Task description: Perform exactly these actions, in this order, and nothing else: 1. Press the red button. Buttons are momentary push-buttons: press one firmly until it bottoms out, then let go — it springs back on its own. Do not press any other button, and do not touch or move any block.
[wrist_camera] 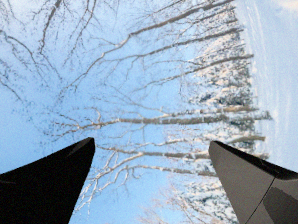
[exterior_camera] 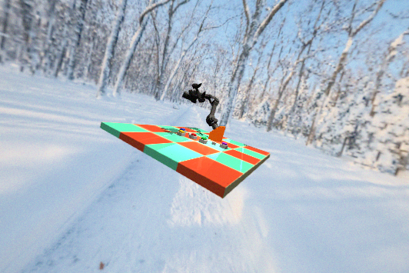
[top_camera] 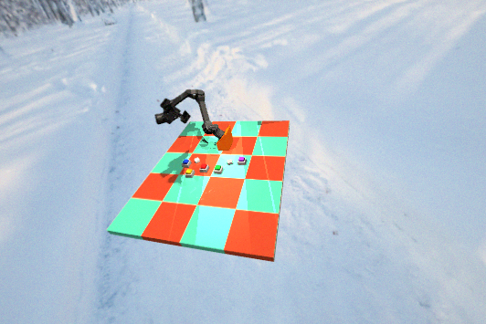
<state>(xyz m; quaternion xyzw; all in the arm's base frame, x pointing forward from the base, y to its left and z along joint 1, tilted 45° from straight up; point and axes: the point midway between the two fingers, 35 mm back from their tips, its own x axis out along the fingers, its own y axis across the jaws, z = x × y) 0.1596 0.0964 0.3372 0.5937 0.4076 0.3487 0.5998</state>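
The red button is 390 mm below my gripper tip, 90 mm ahead of it and 80 mm to the left of it. The rest, counted from my gripper tip: green button (390 mm below, 180 mm to the left, 90 mm ahead); then blue button (390 mm below, 70 mm to the right, 50 mm ahead); then yellow button (390 mm below, 140 mm ahead).
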